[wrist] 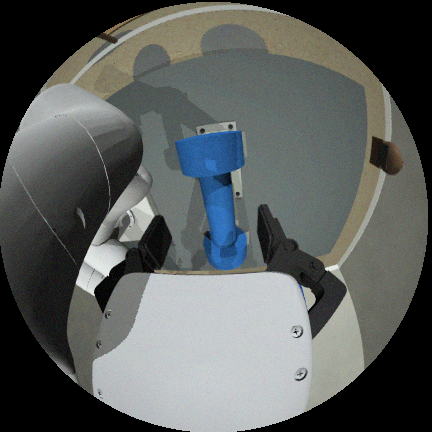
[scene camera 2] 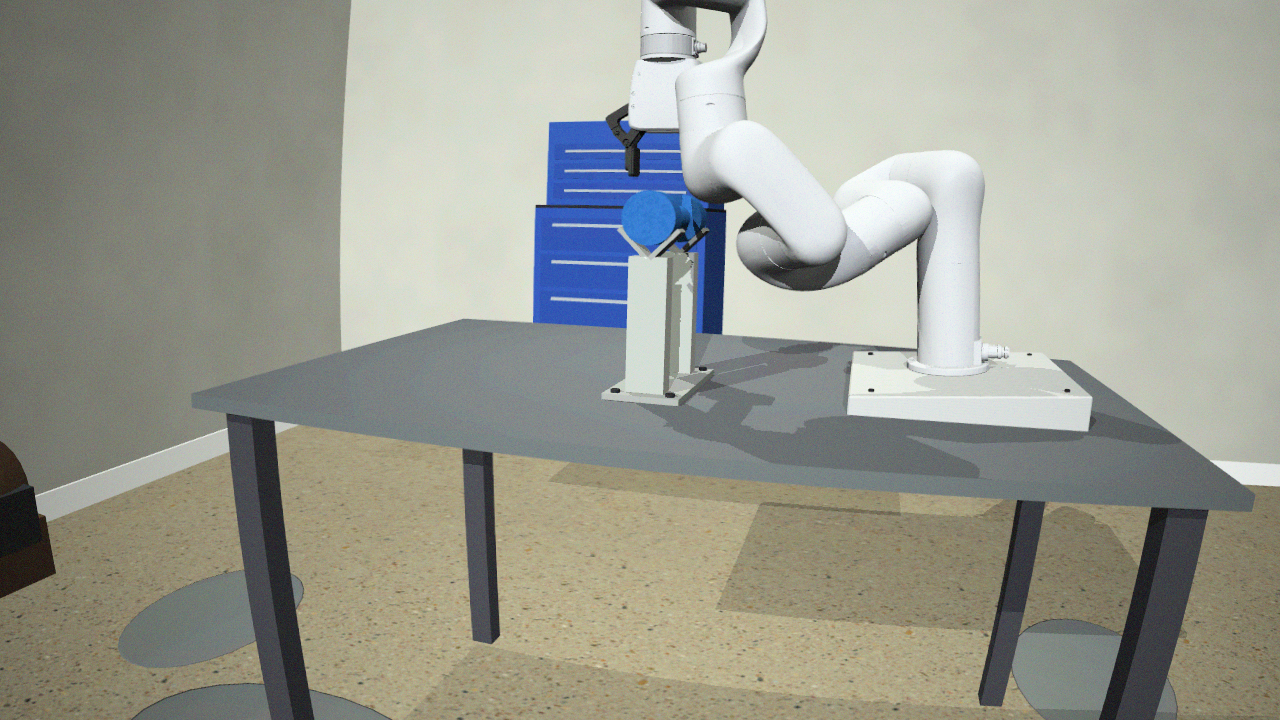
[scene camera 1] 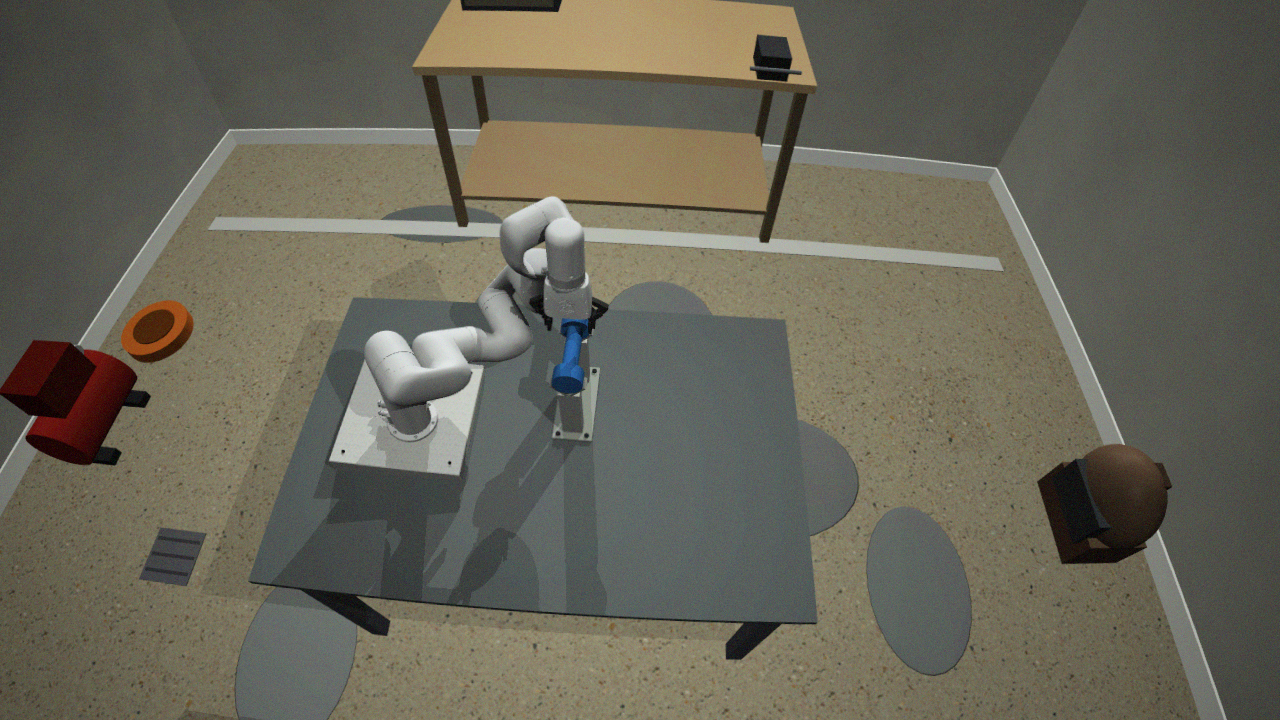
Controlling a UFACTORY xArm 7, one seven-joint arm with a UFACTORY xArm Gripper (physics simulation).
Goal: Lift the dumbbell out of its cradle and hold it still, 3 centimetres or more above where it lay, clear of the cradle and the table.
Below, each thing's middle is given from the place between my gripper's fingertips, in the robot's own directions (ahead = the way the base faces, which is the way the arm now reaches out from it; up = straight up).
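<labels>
The pale cradle (scene camera 2: pixel 662 286) is 180 mm below my hand, 20 mm to the right of it and 10 mm ahead of it. I see the blue dumbbell (scene camera 2: pixel 649 217) too, and it is 60 mm below my hand, 20 mm to the right of my hand and 10 mm ahead of my hand.
</labels>
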